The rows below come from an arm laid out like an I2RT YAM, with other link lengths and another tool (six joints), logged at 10 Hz.
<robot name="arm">
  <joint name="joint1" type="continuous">
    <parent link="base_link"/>
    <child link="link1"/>
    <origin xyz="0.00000 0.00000 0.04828"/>
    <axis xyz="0 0 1"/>
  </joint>
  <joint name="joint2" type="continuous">
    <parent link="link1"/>
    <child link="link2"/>
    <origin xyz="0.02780 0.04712 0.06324"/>
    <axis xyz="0 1 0"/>
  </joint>
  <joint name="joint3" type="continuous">
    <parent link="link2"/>
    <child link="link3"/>
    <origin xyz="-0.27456 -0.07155 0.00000"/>
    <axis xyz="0 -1 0"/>
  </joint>
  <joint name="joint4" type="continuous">
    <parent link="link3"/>
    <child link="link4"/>
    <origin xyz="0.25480 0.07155 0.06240"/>
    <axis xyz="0 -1 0"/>
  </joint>
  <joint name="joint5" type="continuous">
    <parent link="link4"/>
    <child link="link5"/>
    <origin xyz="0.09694 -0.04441 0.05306"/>
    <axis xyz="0 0 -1"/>
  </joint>
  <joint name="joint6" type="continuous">
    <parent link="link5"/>
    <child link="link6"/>
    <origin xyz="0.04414 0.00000 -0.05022"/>
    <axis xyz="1 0 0"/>
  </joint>
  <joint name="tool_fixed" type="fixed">
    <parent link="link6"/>
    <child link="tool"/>
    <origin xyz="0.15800 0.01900 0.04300" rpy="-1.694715 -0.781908 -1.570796"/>
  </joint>
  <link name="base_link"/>
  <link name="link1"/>
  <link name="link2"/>
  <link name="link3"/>
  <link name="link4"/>
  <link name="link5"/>
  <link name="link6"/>
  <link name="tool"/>
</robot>
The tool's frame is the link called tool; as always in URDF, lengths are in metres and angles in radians. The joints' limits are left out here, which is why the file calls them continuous.
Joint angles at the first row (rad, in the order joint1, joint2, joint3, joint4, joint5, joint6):
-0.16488, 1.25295, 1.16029, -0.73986, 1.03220, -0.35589
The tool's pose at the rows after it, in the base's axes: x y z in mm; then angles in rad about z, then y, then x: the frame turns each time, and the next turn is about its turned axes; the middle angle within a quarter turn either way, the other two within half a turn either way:
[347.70 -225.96 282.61 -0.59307 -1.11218 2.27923]
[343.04 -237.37 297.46 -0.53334 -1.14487 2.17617]
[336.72 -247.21 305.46 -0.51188 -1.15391 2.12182]
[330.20 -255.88 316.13 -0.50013 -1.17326 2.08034]
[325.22 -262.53 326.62 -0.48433 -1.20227 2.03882]
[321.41 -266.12 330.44 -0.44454 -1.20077 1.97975]
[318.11 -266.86 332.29 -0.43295 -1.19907 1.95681]
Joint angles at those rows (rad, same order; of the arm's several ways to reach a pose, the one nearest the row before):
-0.18166, 1.24316, 1.15861, -0.68404, 1.08040, -0.40353
-0.20091, 1.23378, 1.14891, -0.61004, 1.12635, -0.46992
-0.22511, 1.22818, 1.14896, -0.57905, 1.14440, -0.50830
-0.24733, 1.21773, 1.14929, -0.54306, 1.16017, -0.54387
-0.26306, 1.20518, 1.13837, -0.48613, 1.17805, -0.58081
-0.27055, 1.19970, 1.12917, -0.45422, 1.19533, -0.61732
-0.27153, 1.19518, 1.12844, -0.45474, 1.20692, -0.62412

